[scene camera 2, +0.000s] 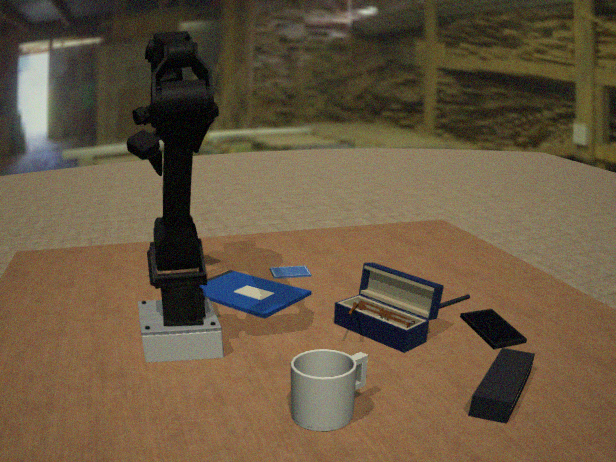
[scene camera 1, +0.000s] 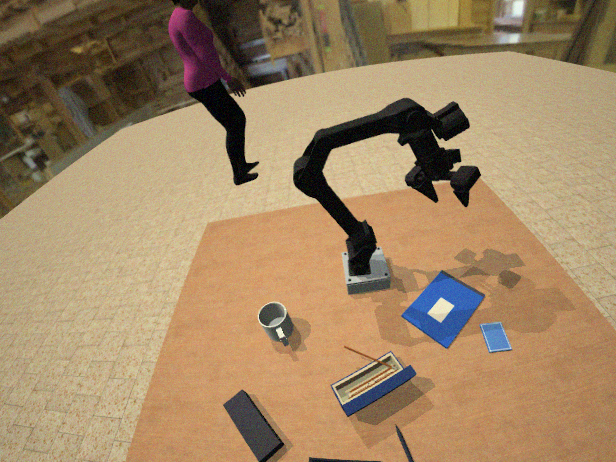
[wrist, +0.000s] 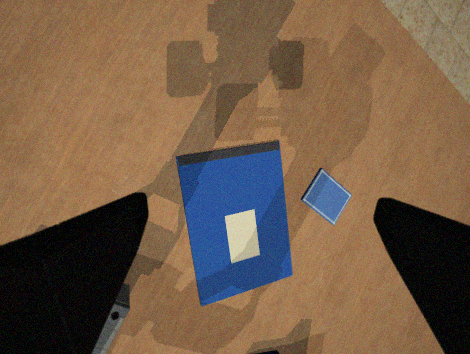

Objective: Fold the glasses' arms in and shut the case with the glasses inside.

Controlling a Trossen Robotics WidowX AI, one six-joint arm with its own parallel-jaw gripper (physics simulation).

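Places are measured from the arm's base along level axes (x ahead, y left, z up), in metres.
Where they show: gripper, fingertip midpoint: [scene camera 1: 451, 203] [wrist: 262, 206]; arm's base at its link origin: [scene camera 2: 182, 317] [scene camera 1: 359, 267].
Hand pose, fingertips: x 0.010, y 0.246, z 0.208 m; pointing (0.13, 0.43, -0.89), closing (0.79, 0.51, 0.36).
Each offset is from my fingertips to the top centre of the thing. "spot": to the spot under its first point.
The dark blue glasses case [scene camera 1: 381, 393] [scene camera 2: 375, 327] stands open on the table, its lid {spot: dx +0.395, dy -0.305, dz -0.191 m} [scene camera 2: 436, 300] raised. The brown glasses {dx +0.282, dy -0.264, dz -0.193 m} [scene camera 1: 371, 384] [scene camera 2: 387, 313] lie inside it. One of their arms [scene camera 1: 361, 352] [scene camera 2: 353, 308] sticks out over the case's rim on the side towards the mug; the other seems to lie along the frame inside, too small to tell surely. My gripper [scene camera 1: 451, 203] [wrist: 262, 206] is open and empty, high above the table and well away from the case, over the blue book's side. The case does not show in the wrist view.
A blue book {dx +0.126, dy -0.016, dz -0.255 m} [scene camera 1: 425, 310] [scene camera 2: 225, 292] [wrist: 240, 185] and a small blue card {dx +0.238, dy +0.090, dz -0.258 m} [scene camera 1: 495, 337] [scene camera 2: 290, 271] [wrist: 327, 196] lie beyond the case. A grey mug {spot: dx +0.189, dy -0.474, dz -0.178 m} [scene camera 1: 275, 325] [scene camera 2: 322, 395], black box {dx +0.419, dy -0.522, dz -0.228 m} [scene camera 1: 253, 425] [scene camera 2: 502, 385], black phone {dx +0.520, dy -0.314, dz -0.255 m} [scene camera 2: 492, 327] and dark pen {dx +0.483, dy -0.178, dz -0.253 m} [scene camera 1: 404, 442] [scene camera 2: 455, 301] are nearby.
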